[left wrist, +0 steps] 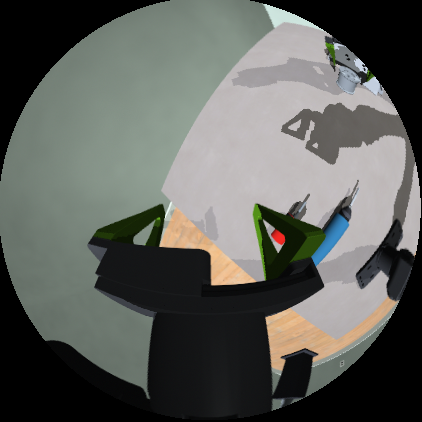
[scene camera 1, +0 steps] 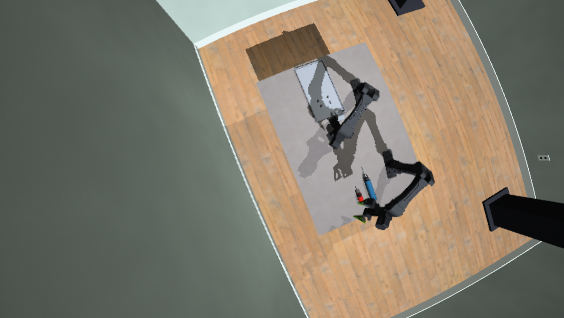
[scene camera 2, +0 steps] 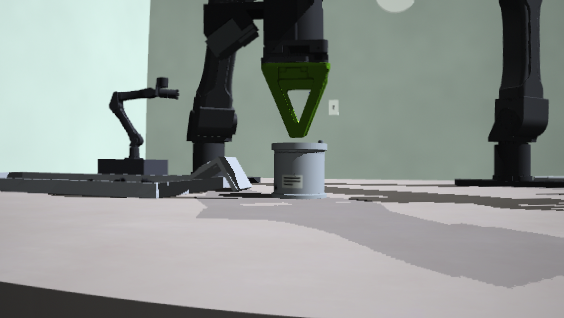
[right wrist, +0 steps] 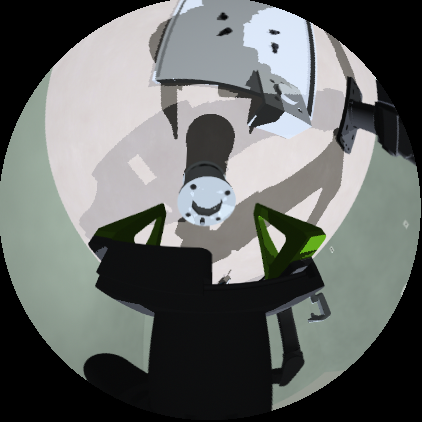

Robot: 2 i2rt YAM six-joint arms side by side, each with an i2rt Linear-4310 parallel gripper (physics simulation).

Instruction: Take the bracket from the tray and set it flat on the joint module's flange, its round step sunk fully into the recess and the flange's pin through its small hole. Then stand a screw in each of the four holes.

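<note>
The grey joint module stands upright; its flange shows a round recess, holes and a small dark pin at its edge. My right gripper is open and empty, pointing down just above the flange. The pale, angled bracket lies tilted at the near corner of the shallow tray, beside the module. Several dark screws sit in the tray. My left gripper is open and empty, away at the table's edge.
A blue-handled tool and a smaller red-ended tool lie side by side near the left gripper. In scene camera 2, a small dark arm model on a block shows behind the tray.
</note>
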